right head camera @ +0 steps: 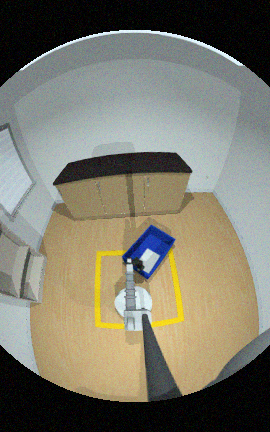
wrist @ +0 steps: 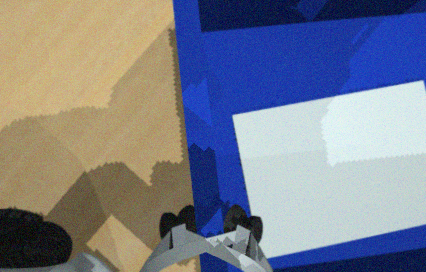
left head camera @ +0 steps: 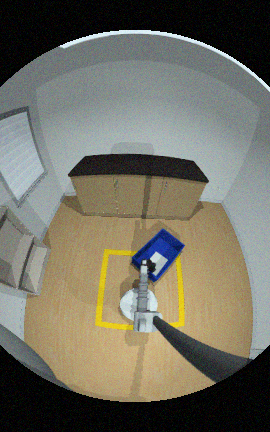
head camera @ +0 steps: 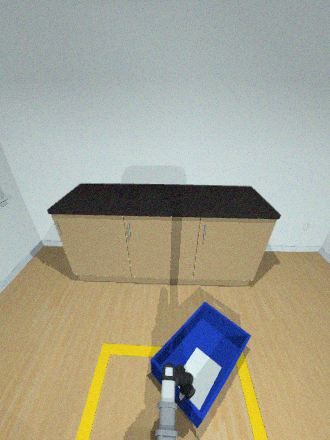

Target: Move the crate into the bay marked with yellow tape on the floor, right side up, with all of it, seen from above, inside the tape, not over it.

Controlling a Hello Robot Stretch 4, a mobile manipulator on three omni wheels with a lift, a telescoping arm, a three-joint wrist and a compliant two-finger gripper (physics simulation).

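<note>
The blue crate [head camera: 205, 337] [left head camera: 160, 244] [right head camera: 149, 239] [wrist: 280, 60] is right side up and turned at an angle, with a white panel [head camera: 202, 375] [wrist: 300, 195] on its inner bottom. Its shadow is offset on the floor, so it seems slightly raised. My gripper [head camera: 184, 392] [left head camera: 150, 266] [right head camera: 136, 265] [wrist: 212, 221] is shut on the crate's near left wall, which runs between the fingertips. The yellow tape [head camera: 95, 390] [left head camera: 102, 290] [right head camera: 98, 290] outlines the bay. In the head views the crate covers the bay's far right corner and extends beyond the far line.
A wooden cabinet [head camera: 100, 245] [left head camera: 95, 195] [right head camera: 80, 200] with a black top stands against the wall behind the crate. My round white base [left head camera: 127, 304] [right head camera: 144, 296] is within the tape, near its near line. Beige furniture [left head camera: 35, 265] [right head camera: 35, 277] stands at the left wall.
</note>
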